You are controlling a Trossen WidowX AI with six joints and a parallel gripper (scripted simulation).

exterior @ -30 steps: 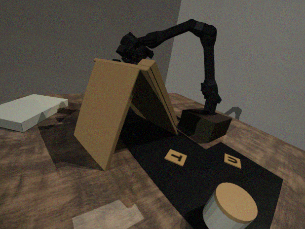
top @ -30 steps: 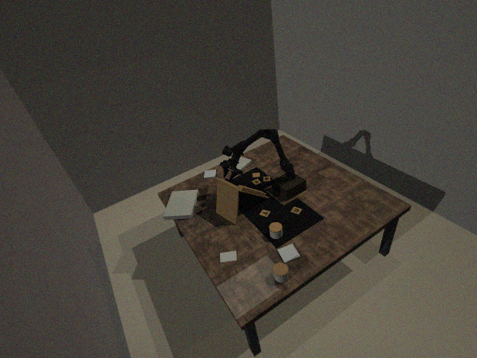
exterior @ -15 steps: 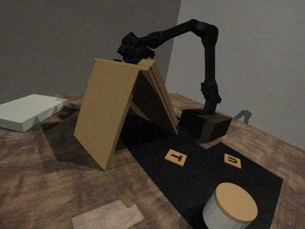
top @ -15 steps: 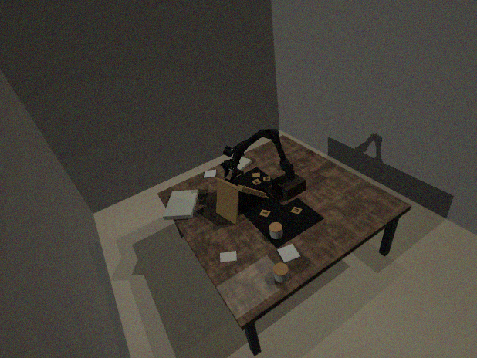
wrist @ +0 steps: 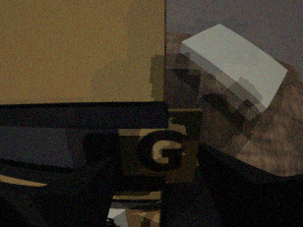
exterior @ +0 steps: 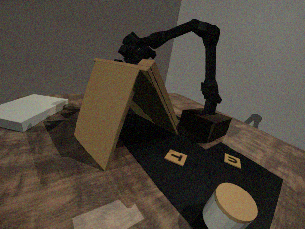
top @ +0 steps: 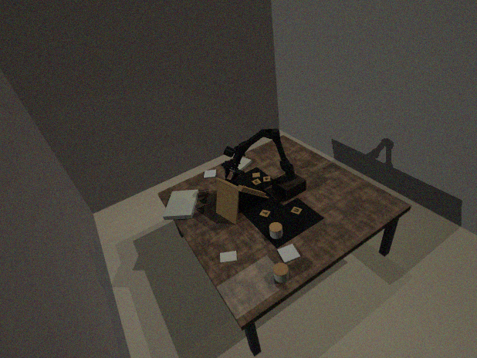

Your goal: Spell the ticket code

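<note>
Now: the white ticket 8 cm below my gripper tip, 8 cm behind it and 6 cm to the left of it. From my gripper tip the other things lie so: tan tile marked g: right at my gripper tip; then tile marked t: 30 cm to the left, 17 cm below, 8 cm behind; then black mat: 20 cm to the left, 19 cm behind, 17 cm below.
</note>
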